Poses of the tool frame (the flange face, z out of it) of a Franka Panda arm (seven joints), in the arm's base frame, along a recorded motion.
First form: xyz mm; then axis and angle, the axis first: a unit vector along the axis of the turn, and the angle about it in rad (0 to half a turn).
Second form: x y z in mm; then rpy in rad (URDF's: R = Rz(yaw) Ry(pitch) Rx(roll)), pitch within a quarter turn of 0, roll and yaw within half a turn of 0. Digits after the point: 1 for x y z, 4 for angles.
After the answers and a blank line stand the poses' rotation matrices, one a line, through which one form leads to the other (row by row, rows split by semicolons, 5 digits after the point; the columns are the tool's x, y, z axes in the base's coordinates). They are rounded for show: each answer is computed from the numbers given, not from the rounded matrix.
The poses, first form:
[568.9 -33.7 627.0 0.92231 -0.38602 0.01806 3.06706]
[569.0 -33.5 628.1 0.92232 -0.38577 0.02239 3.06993]
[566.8 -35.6 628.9 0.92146 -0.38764 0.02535 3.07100]
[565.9 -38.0 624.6 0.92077 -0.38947 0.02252 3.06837]
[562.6 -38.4 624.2 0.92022 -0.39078 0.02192 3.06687]
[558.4 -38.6 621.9 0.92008 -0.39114 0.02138 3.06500]
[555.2 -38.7 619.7 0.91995 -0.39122 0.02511 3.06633]
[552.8 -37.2 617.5 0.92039 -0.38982 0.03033 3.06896]
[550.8 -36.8 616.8 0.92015 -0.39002 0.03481 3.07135]
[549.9 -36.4 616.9 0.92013 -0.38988 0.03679 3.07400]
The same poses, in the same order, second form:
[568.9 -33.7 627.0 3.0867 -0.0621 -0.7911]
[569.0 -33.5 628.1 3.0927 -0.0689 -0.7906]
[566.8 -35.6 628.9 3.0961 -0.0741 -0.7947]
[565.9 -38.0 624.6 3.0916 -0.0700 -0.7986]
[562.6 -38.4 624.2 3.0899 -0.0695 -0.8014]
[558.4 -38.6 621.9 3.0877 -0.0693 -0.8021]
[555.2 -38.7 619.7 3.0919 -0.0756 -0.8023]
[552.8 -37.2 617.5 3.0982 -0.0841 -0.7994]
[550.8 -36.8 616.8 3.1040 -0.0915 -0.8001]
[549.9 -36.4 616.9 3.1079 -0.0941 -0.8000]

0.70174 -0.71242 0.00452; -0.70973 -0.69961 -0.08260; 0.06201 0.05476 -0.99657
0.70174 -0.71230 0.01363; -0.70909 -0.70018 -0.08329; 0.06887 0.04879 -0.99643
0.69856 -0.71529 0.01932; -0.71171 -0.69735 -0.08462; 0.07400 0.04537 -0.99623
0.69602 -0.71790 0.01292; -0.71461 -0.69436 -0.08488; 0.06991 0.04984 -0.99631
0.69405 -0.71984 0.01111; -0.71657 -0.69222 -0.08581; 0.06946 0.05159 -0.99625
0.69355 -0.72034 0.00936; -0.71707 -0.69153 -0.08710; 0.06921 0.05370 -0.99616
0.69307 -0.72068 0.01672; -0.71690 -0.69149 -0.08879; 0.07555 0.04955 -0.99591
0.69464 -0.71883 0.02747; -0.71443 -0.69384 -0.09041; 0.08405 0.04318 -0.99553
0.69372 -0.71931 0.03661; -0.71442 -0.69368 -0.09170; 0.09136 0.03746 -0.99511
0.69363 -0.71915 0.04129; -0.71418 -0.69405 -0.09080; 0.09396 0.03349 -0.99501

